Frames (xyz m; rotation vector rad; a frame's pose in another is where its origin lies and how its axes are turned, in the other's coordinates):
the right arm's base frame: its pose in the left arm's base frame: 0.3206 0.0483 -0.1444 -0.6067 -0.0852 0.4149
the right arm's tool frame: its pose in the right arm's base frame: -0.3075 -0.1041 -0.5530 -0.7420 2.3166 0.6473
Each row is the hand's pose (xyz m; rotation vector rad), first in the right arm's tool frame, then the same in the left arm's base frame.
Working: the right arm's tool frame: its pose in the left arm's base frame: 0.1856 -0.4492 -0.5259 -1.5187 2.3030 0.0537

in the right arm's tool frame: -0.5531 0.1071 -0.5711 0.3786 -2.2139 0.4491
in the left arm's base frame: 0.1140 -0.0541 0.1686 -0.0653 0.5639 0.8221
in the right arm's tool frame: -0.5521 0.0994 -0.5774 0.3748 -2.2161 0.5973
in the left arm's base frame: 0.1187 -0.0596 0.1755 0.0494 0.6052 0.8453
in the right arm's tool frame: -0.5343 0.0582 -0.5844 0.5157 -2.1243 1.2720
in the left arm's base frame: 0.1474 -0.0940 0.1832 0.6035 0.7645 0.7916
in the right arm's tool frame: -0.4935 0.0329 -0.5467 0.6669 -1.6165 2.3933
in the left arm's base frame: 0.1669 -0.1314 0.1391 1.5603 0.9592 0.6213
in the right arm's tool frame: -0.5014 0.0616 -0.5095 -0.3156 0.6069 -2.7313
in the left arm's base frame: 0.1548 -0.1038 0.1023 2.5283 0.9750 0.5724
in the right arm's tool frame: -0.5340 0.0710 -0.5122 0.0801 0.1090 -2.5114
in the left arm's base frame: 0.1568 -0.0719 0.1140 -2.8466 -0.7643 -0.6716
